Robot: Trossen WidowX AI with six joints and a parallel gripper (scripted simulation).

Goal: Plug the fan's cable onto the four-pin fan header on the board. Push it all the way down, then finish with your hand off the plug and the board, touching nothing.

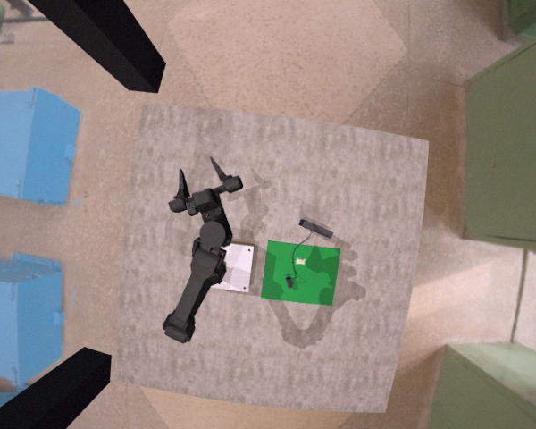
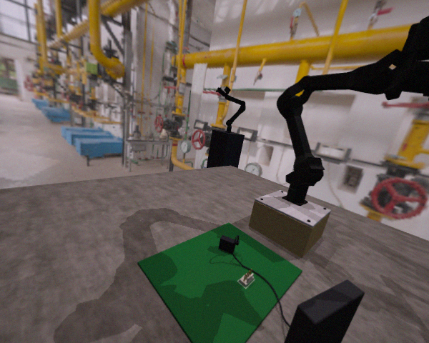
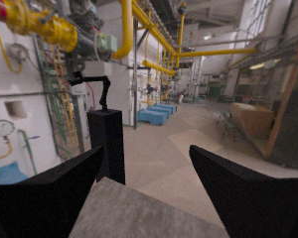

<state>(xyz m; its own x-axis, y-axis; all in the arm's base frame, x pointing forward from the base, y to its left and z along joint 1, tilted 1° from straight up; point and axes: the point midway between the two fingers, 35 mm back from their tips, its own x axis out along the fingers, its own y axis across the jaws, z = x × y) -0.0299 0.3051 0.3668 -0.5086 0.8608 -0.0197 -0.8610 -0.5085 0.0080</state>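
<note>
Right now the black fan plug is 34 cm ahead of my gripper tip, 35 cm to the right of it and 45 cm below it. Round my gripper tip: black fan (39 cm ahead, 13 cm to the right, 41 cm below); green board (38 cm ahead, 31 cm to the right, 48 cm below); four-pin header (37 cm ahead, 26 cm to the right, 47 cm below).
</note>
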